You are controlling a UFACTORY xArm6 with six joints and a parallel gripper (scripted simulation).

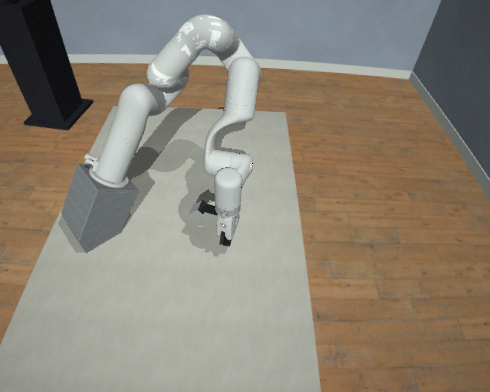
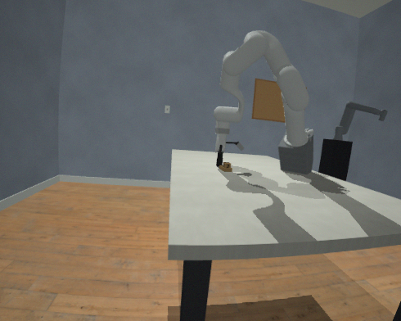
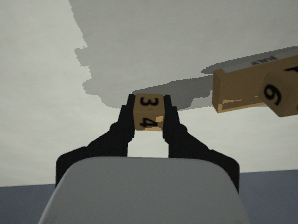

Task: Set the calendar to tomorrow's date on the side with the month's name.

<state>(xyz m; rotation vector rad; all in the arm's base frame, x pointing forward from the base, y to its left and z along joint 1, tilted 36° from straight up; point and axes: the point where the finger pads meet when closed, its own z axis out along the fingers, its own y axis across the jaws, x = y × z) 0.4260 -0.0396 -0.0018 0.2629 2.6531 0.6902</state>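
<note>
The wooden digit cube is 1 cm below my hand. Round my hand: wooden calendar tray 10 cm to the left, 3 cm behind, 1 cm below.
</note>
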